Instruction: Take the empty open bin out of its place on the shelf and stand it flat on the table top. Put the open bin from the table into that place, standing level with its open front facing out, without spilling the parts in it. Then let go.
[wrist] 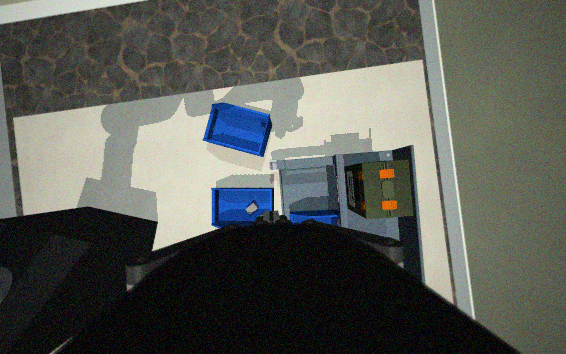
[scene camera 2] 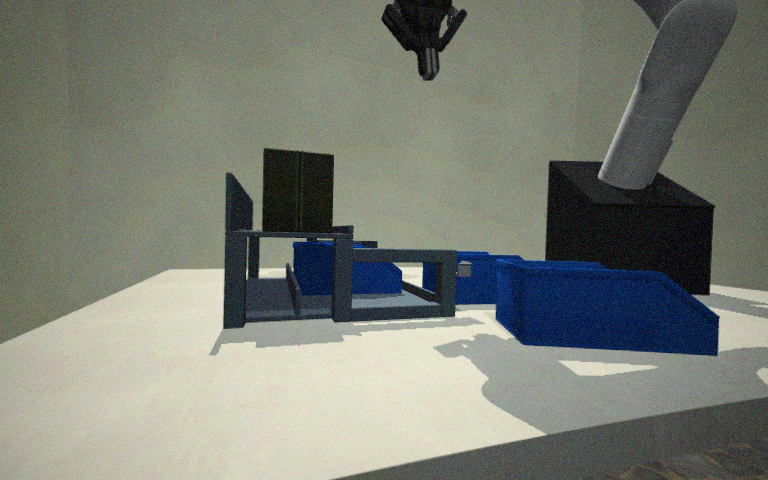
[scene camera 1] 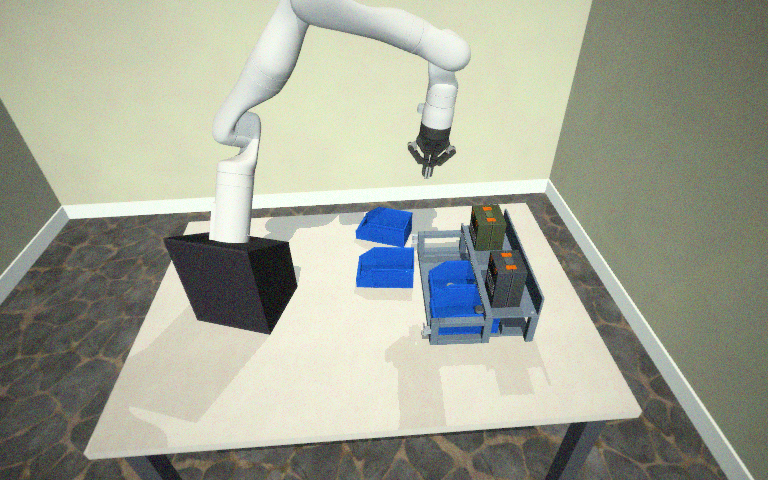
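The empty open blue bin stands flat on the table, turned at an angle, near the shelf's far end. The other open blue bin stands flat and squarely on the table beside the shelf; a light grey part shows inside it in the wrist view. The grey shelf has a vacant place at its far end, with the place's floor showing in the wrist view. My gripper is shut and empty, high above the bins and shelf.
Blue bins fill the shelf's near part, beside the vacant place. A green box and a dark grey box stand on the shelf's upper board. The black robot base stands across the table.
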